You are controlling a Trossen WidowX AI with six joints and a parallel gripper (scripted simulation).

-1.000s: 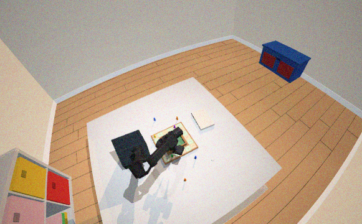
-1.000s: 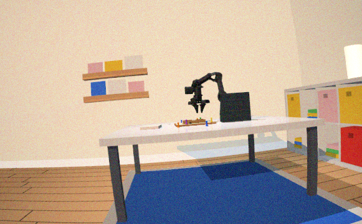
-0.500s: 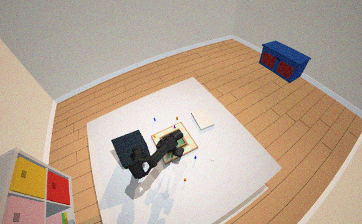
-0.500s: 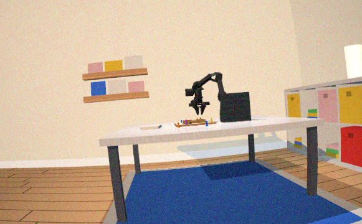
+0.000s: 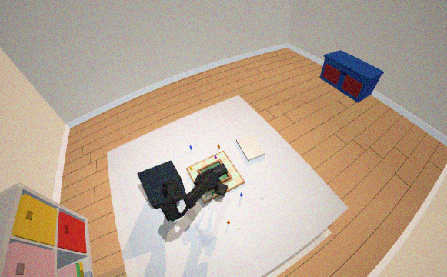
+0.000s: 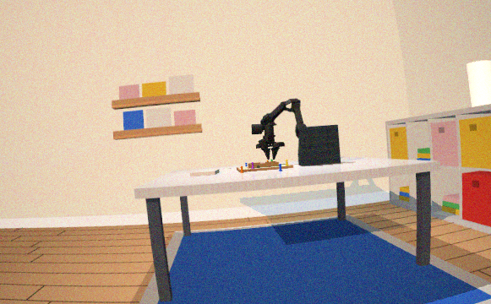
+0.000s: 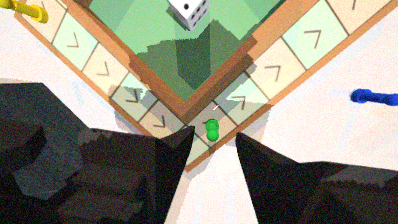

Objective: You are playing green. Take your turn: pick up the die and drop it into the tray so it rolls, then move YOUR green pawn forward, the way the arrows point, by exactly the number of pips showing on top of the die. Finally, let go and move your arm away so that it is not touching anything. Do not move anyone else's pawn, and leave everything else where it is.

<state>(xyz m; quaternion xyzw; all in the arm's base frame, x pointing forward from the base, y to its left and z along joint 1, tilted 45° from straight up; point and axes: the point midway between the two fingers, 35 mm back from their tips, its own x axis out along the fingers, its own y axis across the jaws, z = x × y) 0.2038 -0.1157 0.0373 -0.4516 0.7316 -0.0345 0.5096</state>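
My gripper tip is now 10 mm above the green pawn. From my gripper tip the other things lie so: yellow pawn: 50 mm behind, 220 mm to the left, 10 mm below; white die: 60 mm ahead, 100 mm to the left, 20 mm below; green tray: 60 mm ahead, 110 mm to the left, 30 mm below.
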